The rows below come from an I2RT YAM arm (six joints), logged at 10 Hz.
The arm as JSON. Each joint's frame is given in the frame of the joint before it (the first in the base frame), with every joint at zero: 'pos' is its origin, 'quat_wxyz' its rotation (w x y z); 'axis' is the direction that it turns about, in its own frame. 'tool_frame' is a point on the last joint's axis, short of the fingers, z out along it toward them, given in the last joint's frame.
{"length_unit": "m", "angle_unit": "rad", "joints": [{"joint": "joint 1", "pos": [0.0, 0.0, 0.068], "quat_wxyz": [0.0, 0.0, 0.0, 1.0], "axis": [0.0, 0.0, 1.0]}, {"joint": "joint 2", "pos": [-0.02, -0.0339, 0.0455], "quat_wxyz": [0.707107, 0.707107, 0.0, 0.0], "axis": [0.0, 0.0, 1.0]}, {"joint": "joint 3", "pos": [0.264, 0.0, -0.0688], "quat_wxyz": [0.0, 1.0, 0.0, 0.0], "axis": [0.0, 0.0, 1.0]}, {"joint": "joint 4", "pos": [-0.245, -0.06, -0.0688], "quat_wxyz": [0.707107, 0.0, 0.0, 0.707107], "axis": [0.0, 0.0, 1.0]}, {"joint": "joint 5", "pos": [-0.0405, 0.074, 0.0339], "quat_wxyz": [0.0, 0.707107, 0.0, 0.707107], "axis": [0.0, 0.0, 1.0]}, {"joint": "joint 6", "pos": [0.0, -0.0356, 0.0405], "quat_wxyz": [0.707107, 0.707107, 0.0, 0.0], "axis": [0.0, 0.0, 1.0]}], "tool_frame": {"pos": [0.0, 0.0, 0.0], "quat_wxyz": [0.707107, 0.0, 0.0, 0.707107]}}
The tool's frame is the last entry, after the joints.
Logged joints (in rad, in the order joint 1, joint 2, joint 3, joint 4, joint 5, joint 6), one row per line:
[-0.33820 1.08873 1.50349 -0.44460 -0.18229 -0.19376]
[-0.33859 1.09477 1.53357 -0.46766 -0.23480 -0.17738]
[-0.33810 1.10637 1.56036 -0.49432 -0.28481 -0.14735]
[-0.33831 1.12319 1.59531 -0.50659 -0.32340 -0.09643]
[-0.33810 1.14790 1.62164 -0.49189 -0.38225 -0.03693]
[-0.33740 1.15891 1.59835 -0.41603 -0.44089 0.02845]
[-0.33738 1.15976 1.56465 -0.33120 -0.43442 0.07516]
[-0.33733 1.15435 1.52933 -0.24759 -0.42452 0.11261]
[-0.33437 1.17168 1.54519 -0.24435 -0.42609 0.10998]
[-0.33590 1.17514 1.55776 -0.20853 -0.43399 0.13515]
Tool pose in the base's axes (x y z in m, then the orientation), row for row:
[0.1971 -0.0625 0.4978 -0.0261 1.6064 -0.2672]
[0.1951 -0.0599 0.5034 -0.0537 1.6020 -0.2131]
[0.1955 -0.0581 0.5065 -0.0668 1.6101 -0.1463]
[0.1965 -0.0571 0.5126 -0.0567 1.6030 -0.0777]
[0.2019 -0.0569 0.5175 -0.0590 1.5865 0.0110]
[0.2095 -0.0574 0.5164 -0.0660 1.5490 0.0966]
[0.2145 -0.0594 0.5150 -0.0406 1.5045 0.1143]
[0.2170 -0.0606 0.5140 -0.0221 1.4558 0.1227]
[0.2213 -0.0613 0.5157 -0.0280 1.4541 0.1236]
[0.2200 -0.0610 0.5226 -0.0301 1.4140 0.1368]
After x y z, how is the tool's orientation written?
As a rotation vector, in radians.
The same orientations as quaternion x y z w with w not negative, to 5 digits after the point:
[-0.01165 0.71732 -0.11932 0.68635]
[-0.02402 0.71654 -0.09532 0.69058]
[-0.02987 0.72005 -0.06543 0.69018]
[-0.02540 0.71811 -0.03481 0.69459]
[-0.02650 0.71253 0.00494 0.70113]
[-0.02978 0.69894 0.04359 0.71323]
[-0.01843 0.68285 0.05188 0.72848]
[-0.01009 0.66486 0.05604 0.74480]
[-0.01279 0.66421 0.05646 0.74530]
[-0.01382 0.64901 0.06279 0.75806]

